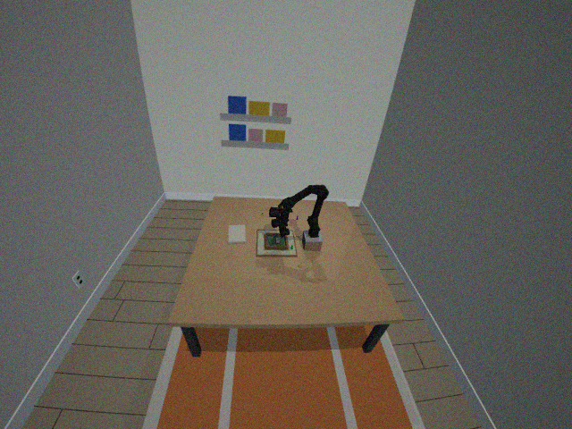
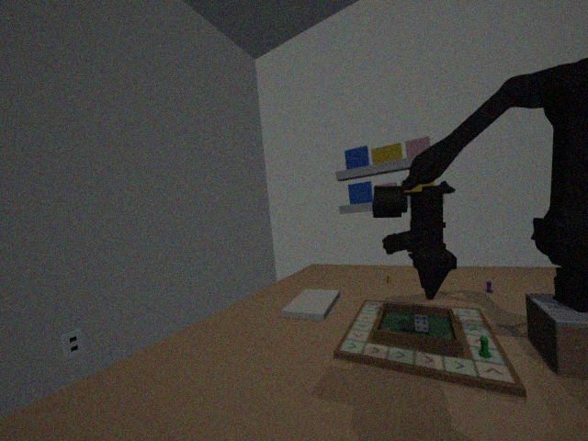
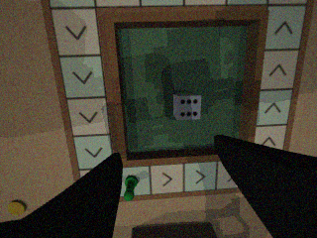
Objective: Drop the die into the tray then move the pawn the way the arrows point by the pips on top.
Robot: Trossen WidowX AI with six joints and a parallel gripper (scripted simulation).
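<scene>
Right now my gripper tip is 8 cm past the green pawn, 5 cm to the right of it and 8 cm above it. From my gripper tip the other things lie so: flat white box 30 cm ahead, 17 cm to the right, 9 cm below; then green tray floor 2 cm ahead, 3 cm to the right, 10 cm below; then white die 1 cm ahead, 3 cm to the right, 8 cm below.
</scene>
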